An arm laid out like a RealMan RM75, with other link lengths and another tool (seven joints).
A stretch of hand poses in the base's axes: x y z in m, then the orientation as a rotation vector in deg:
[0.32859, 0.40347, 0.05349, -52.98, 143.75, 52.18]
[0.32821, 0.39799, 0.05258, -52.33, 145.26, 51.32]
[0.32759, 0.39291, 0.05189, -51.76, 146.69, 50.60]
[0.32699, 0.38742, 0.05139, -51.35, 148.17, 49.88]
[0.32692, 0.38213, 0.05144, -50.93, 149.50, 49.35]
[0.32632, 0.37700, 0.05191, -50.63, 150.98, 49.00]
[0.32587, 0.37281, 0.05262, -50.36, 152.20, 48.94]
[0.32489, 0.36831, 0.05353, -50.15, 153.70, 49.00]
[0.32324, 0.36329, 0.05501, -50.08, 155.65, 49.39]
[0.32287, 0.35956, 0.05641, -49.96, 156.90, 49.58]
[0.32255, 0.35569, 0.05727, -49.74, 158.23, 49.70]
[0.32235, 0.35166, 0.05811, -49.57, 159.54, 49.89]
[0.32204, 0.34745, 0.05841, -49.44, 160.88, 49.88]
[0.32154, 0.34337, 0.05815, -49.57, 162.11, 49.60]
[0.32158, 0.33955, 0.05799, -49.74, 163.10, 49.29]
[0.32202, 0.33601, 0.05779, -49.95, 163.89, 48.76]
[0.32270, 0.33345, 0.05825, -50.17, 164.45, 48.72]
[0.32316, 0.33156, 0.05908, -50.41, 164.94, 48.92]
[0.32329, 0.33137, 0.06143, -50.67, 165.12, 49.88]
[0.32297, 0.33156, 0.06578, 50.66, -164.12, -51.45]
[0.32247, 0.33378, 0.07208, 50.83, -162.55, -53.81]
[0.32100, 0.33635, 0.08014, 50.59, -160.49, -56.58]
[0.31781, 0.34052, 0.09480, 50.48, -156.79, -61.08]
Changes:
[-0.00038, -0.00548, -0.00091, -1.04, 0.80, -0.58]
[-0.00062, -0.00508, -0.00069, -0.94, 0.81, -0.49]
[-0.00060, -0.00549, -0.00050, -0.99, 0.87, -0.37]
[-0.00007, -0.00529, 0.00005, -0.82, 0.84, -0.34]
[-0.00060, -0.00513, 0.00047, -0.81, 1.06, -0.21]
[-0.00045, -0.00419, 0.00071, -0.54, 0.98, -0.15]
[-0.00098, -0.00450, 0.00091, -0.61, 1.27, -0.07]
[-0.00165, -0.00502, 0.00148, -0.65, 1.81, 0.10]
[-0.00037, -0.00373, 0.00140, -0.44, 1.13, 0.01]
[-0.00032, -0.00387, 0.00086, -0.50, 1.16, -0.06]
[-0.00020, -0.00403, 0.00084, -0.46, 1.18, -0.01]
[-0.00031, -0.00421, 0.00030, -0.58, 1.12, 0.00]
[-0.00050, -0.00408, -0.00026, -0.69, 0.93, 0.15]
[0.00004, -0.00382, -0.00016, -0.61, 0.72, 0.16]
[0.00044, -0.00354, -0.00020, -0.63, 0.46, 0.15]
[0.00068, -0.00256, 0.00046, -0.28, 0.48, 0.18]
[0.00046, -0.00189, 0.00083, -0.13, 0.52, 0.21]
[0.00013, -0.00019, 0.00235, 0.39, 0.59, 0.26]
[-0.00032, 0.00019, 0.00435, 0.84, 1.13, 0.43]
[-0.00050, 0.00222, 0.00630, 1.48, 1.03, 0.57]
[-0.00147, 0.00257, 0.00806, 1.72, 1.55, 0.54]
[-0.00319, 0.00417, 0.01466, 2.90, 2.57, 1.14]

